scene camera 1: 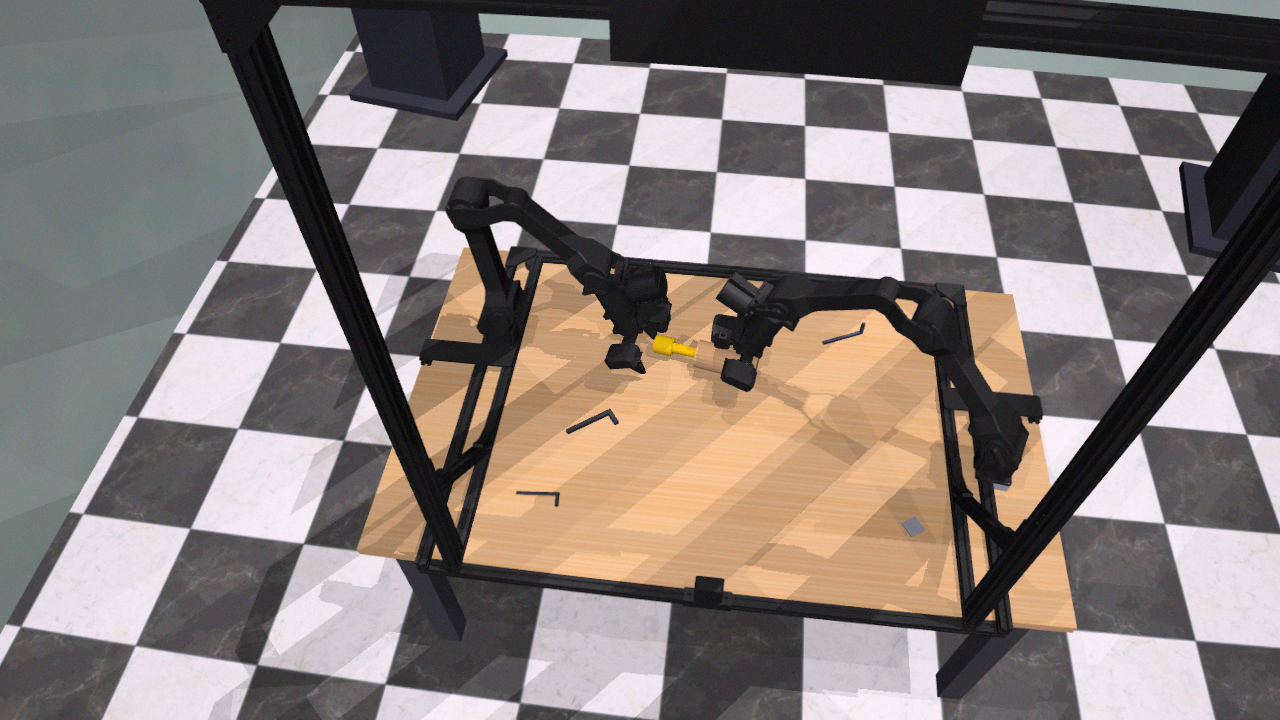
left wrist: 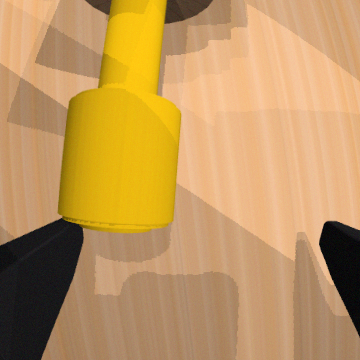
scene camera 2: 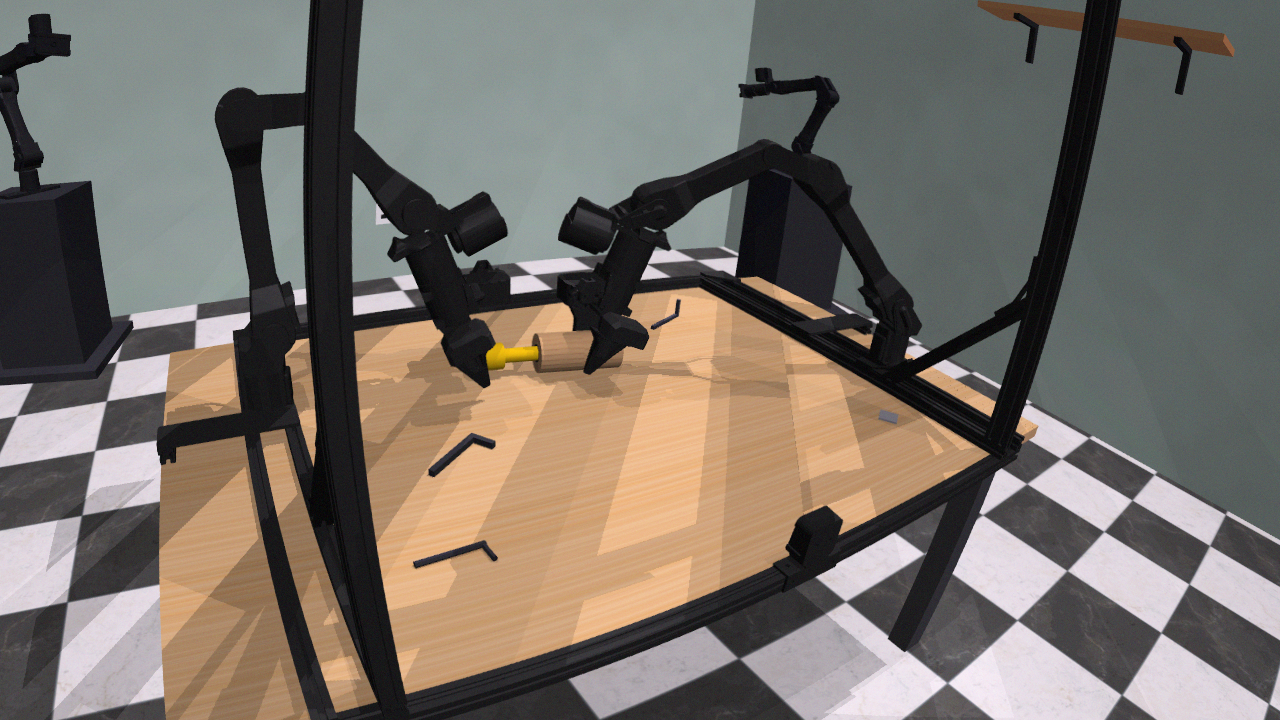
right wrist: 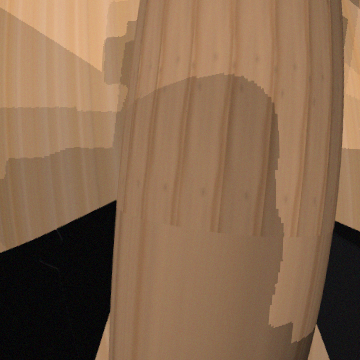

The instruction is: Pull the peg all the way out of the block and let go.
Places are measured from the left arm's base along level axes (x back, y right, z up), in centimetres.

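Pixels of known places: left gripper, fingertip midpoint: point(scene camera 1: 649, 355) point(left wrist: 205, 231) point(scene camera 2: 479, 371); right gripper, fingertip midpoint: point(scene camera 2: 579, 365) point(right wrist: 210, 214); left arm's base at its link origin: point(scene camera 1: 501, 338) point(scene camera 2: 267, 404); right arm's base at its link origin: point(scene camera 1: 993, 467) point(scene camera 2: 886, 358).
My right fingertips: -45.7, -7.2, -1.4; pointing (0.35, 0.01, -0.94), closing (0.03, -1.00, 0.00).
Ahead of a thing's pixels: the offset from my right fingertips to its top centre, as dx, dy, dz. "pt": to the spot under its first point. Level surfaces: height alone.
A yellow peg {+9.1, -0.2, +4.1} point(scene camera 1: 663, 344) point(scene camera 2: 514, 354) point(left wrist: 120, 160) with a thick head lies level, its thinner shaft running into the end of the round wooden block {+0.5, +0.0, +5.1} point(scene camera 1: 707, 355) point(scene camera 2: 558, 351) point(left wrist: 195, 9) point(right wrist: 225, 150). My right gripper point(scene camera 2: 597, 352) point(right wrist: 210, 214) is shut on the block and holds it a little above the table. My left gripper point(scene camera 1: 646, 351) point(left wrist: 205, 231) is open and empty at the outer end of the peg's head. In the left wrist view the head lies beyond the fingertips, off to the left, close to the left-hand finger. The shaft's far end is hidden in the block.
Black L-shaped keys {+21.3, +20.9, +0.3} point(scene camera 1: 590, 421) {+25.6, +38.4, +0.1} point(scene camera 1: 538, 493) {-20.7, -14.9, +2.7} point(scene camera 1: 844, 334) lie on the wooden table {dz -0.5} point(scene camera 1: 644, 537). A small grey plate {-39.4, +24.4, -0.2} point(scene camera 1: 912, 526) point(scene camera 2: 887, 416) lies at the right. A black frame surrounds the table, with a small black box {pt -8.2, +48.4, +4.8} point(scene camera 1: 708, 590) point(scene camera 2: 813, 533) on its front rail.
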